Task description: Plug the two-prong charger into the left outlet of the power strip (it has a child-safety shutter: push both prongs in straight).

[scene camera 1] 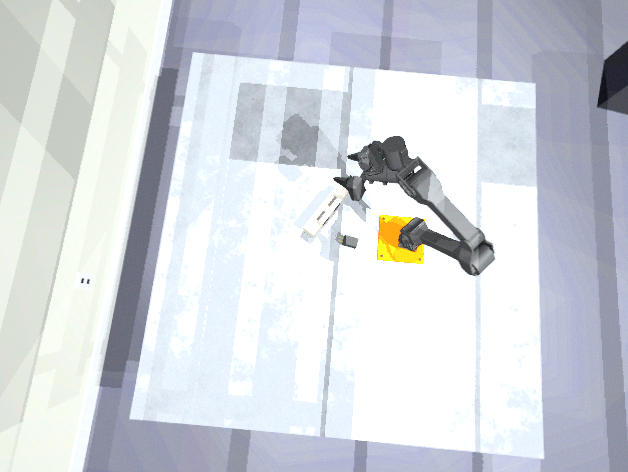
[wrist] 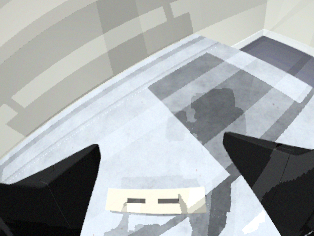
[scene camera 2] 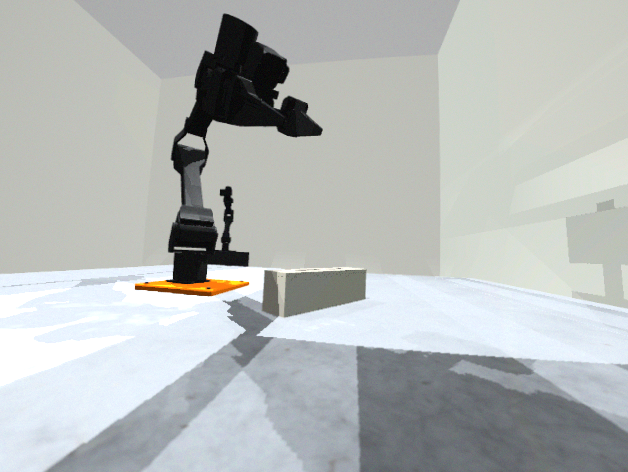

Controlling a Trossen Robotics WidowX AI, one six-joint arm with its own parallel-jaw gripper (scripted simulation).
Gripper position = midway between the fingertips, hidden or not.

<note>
The gripper (scene camera 2: 304, 127) is open, holding nothing.
The gripper shows as well in scene camera 1 (scene camera 1: 340, 167) and in the wrist view (wrist: 164, 144).
</note>
